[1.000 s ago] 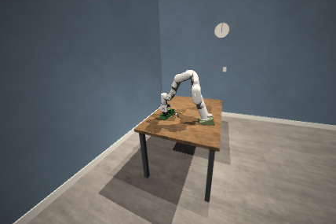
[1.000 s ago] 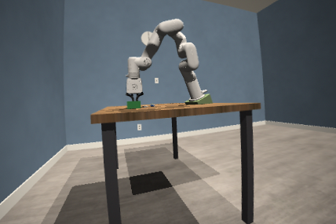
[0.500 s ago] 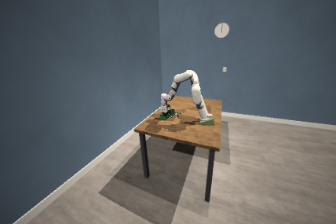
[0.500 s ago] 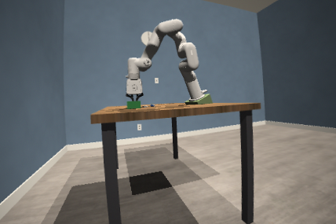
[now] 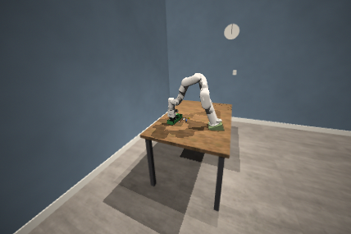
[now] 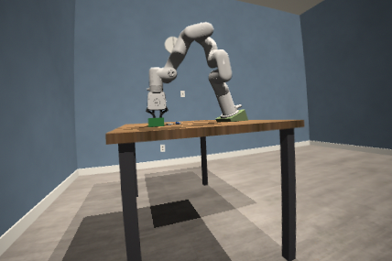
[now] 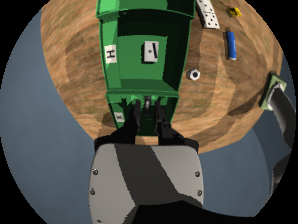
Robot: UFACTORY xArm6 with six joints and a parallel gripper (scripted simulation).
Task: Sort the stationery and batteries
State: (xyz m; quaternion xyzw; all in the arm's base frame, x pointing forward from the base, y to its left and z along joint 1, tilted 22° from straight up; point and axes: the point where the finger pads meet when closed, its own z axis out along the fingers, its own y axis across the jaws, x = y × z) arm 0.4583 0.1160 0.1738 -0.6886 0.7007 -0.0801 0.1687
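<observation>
My gripper is now 30 mm above the dark cylinder. Round my hand: pale patterned piece (170 mm to the right, 70 mm behind, 30 mm below); then white ring (70 mm behind, 60 mm to the right, 30 mm below); then bin (80 mm to the right, 10 mm below, 10 mm ahead).
</observation>
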